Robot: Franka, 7 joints.
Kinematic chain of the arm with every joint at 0, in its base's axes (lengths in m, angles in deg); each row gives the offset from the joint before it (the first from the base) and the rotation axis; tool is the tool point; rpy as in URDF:
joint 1: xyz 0 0 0.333 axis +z
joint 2: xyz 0 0 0 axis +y
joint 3: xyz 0 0 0.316 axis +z
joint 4: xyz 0.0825 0 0 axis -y
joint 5: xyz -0.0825 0 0.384 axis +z
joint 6: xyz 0 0 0 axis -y
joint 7: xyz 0.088 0 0 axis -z
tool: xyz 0 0 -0.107 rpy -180 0 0
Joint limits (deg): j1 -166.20..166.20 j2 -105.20..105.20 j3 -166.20..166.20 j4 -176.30..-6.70 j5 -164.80..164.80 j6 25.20..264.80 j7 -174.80..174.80
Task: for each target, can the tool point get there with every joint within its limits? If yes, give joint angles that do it. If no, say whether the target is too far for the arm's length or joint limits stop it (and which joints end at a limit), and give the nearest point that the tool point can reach.
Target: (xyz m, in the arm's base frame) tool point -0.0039 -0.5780 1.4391
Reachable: no: too far | nearest point -0.0027 -0.3973 1.0933 | short by 0.390 m
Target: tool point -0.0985 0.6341 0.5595
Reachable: yes | joints 82.43 36.03 45.90 -68.42 81.66 238.65 42.22
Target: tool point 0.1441 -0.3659 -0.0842
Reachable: yes | joints -27.90 79.14 -29.46 -131.17 -2.66 221.93 -99.60
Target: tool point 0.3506 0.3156 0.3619
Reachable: yes | joints 24.93 -8.24 22.67 -142.73 75.49 160.57 3.02
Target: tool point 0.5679 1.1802 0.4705
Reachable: no: too far | nearest point 0.3700 0.7688 0.4226 | short by 0.459 m
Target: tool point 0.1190 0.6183 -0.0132
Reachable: yes | joints 106.56 78.02 -44.64 -81.09 -87.26 195.21 20.09
